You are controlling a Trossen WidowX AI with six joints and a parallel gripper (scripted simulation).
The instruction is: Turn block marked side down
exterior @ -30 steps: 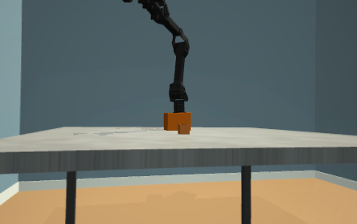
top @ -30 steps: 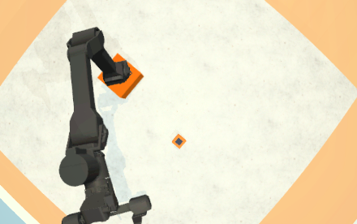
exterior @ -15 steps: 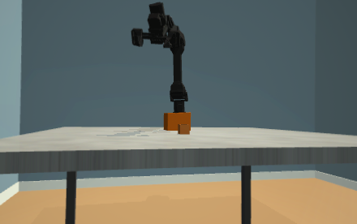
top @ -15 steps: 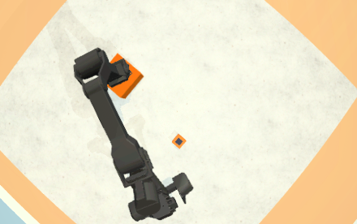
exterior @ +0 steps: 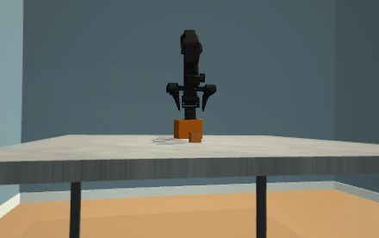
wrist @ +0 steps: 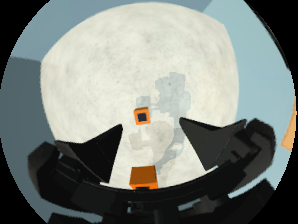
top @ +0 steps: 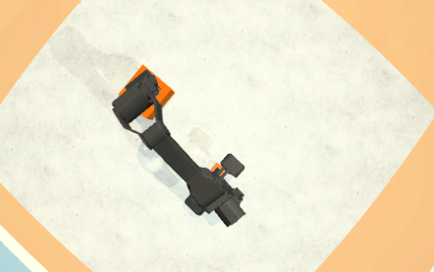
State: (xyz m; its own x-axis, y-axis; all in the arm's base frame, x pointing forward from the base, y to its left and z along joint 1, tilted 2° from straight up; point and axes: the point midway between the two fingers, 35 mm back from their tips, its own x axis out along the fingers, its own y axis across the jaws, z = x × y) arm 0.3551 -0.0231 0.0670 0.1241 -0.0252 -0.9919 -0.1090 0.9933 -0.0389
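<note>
My gripper tip is 9 cm above the orange block, 2 cm to the right of it and 2 cm past it.
</note>
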